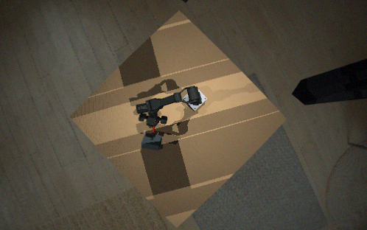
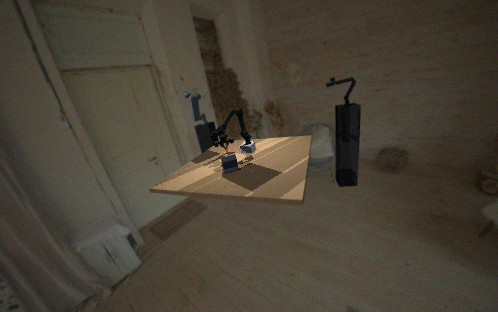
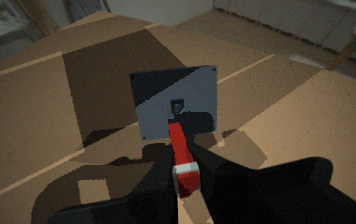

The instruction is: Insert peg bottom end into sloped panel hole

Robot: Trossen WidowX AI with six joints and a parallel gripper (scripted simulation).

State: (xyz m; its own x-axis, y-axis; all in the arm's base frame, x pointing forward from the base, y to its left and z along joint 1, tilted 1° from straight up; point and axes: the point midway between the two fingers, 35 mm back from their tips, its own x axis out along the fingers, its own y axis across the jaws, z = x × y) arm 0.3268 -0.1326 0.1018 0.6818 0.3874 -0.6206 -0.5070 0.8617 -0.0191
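The sloped panel lies 110 mm ahead of my gripper tip, 80 mm below it and 40 mm to the left of it. The rest, counted from my gripper tip: red peg: 10 mm to the right, 10 mm behind, 10 mm above.
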